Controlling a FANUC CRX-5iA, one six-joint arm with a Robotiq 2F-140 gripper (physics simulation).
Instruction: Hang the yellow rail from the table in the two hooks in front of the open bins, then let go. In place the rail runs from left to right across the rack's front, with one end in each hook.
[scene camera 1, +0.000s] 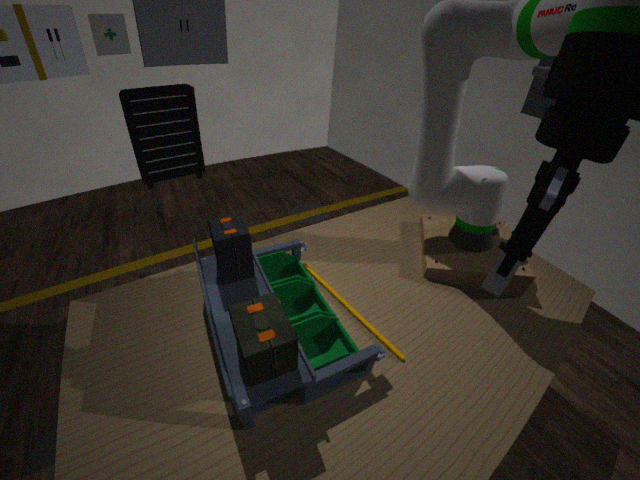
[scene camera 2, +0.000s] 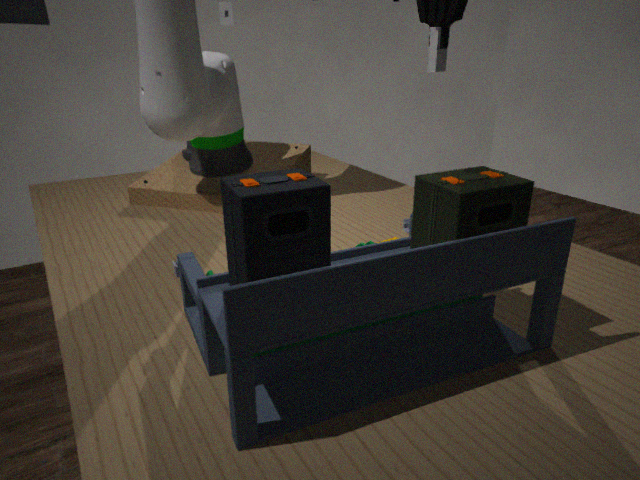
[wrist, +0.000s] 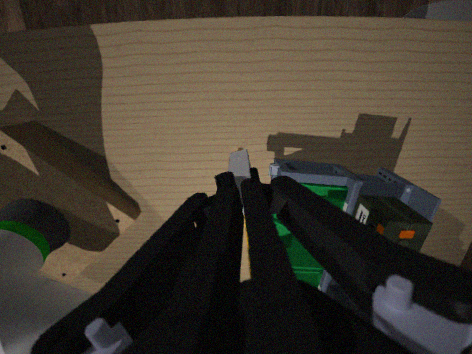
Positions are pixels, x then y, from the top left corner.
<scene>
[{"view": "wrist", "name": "my gripper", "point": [241, 164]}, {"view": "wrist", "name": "olive green case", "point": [389, 216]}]
</scene>
